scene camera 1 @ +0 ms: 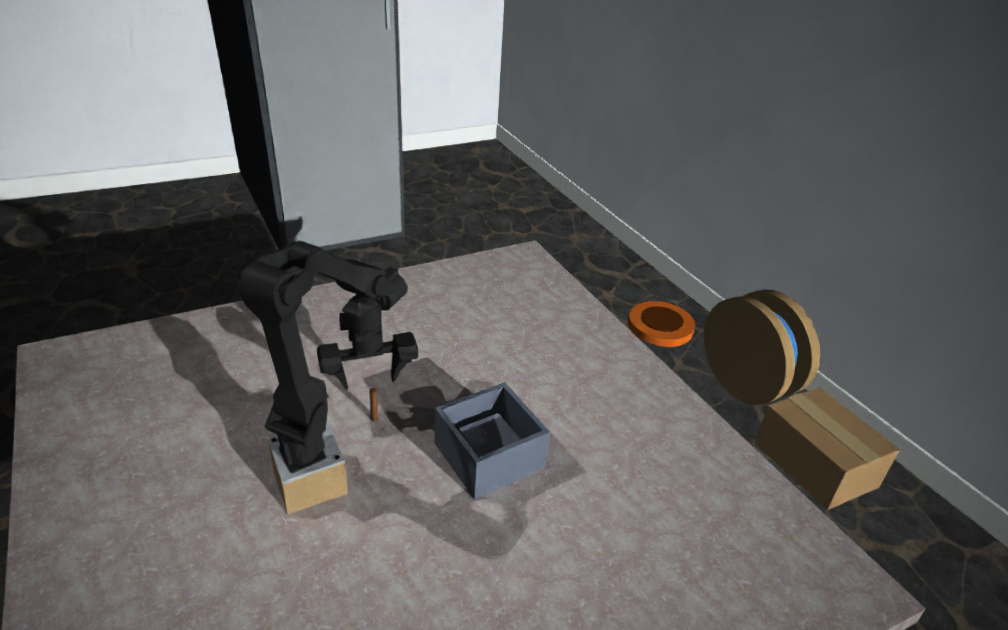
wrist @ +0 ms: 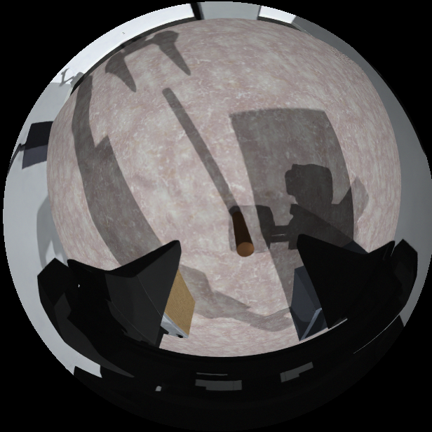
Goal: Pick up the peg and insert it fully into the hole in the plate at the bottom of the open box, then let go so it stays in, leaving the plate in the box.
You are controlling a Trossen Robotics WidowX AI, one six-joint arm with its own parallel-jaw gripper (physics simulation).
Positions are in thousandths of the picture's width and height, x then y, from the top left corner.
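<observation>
I can see my gripper (scene camera 1: 368, 610), and the wrist view shows my gripper (wrist: 559, 566) too. There is also a blue-grey box (scene camera 1: 478, 755) here, and the wrist view likewise shows the blue-grey box (wrist: 707, 709).
</observation>
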